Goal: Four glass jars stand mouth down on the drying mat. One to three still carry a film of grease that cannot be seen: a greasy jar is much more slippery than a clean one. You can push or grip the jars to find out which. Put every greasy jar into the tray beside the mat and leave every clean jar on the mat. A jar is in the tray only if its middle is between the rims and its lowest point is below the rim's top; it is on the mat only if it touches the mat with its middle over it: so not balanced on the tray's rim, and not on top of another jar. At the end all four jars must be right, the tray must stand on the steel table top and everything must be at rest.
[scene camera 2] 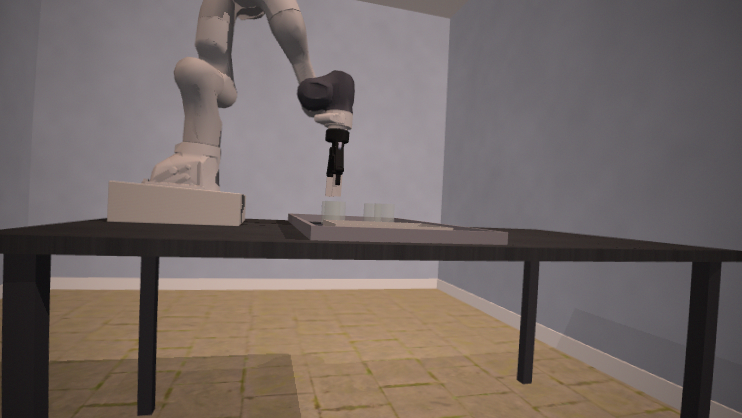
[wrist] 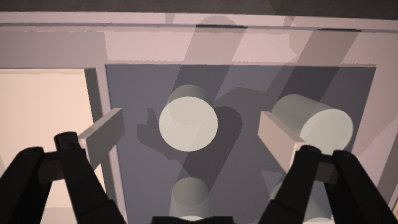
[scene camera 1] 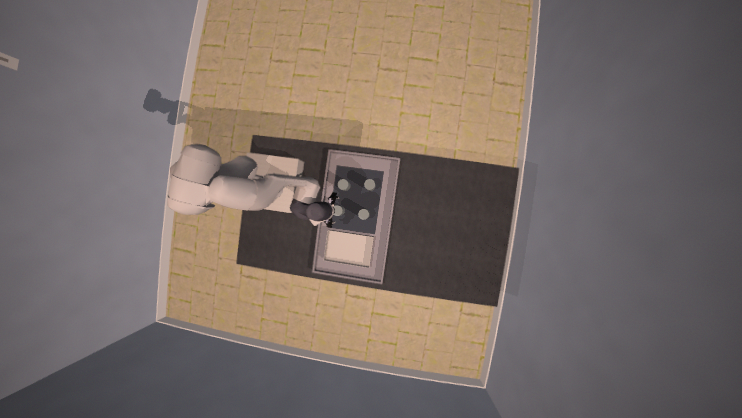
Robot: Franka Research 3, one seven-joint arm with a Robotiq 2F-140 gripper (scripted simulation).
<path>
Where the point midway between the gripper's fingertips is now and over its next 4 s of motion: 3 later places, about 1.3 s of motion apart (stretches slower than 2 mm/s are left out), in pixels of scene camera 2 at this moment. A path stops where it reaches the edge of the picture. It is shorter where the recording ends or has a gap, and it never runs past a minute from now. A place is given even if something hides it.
My gripper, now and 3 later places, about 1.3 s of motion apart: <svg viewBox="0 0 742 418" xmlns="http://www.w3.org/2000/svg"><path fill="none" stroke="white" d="M332 196L333 210L334 217L337 205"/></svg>
</path>
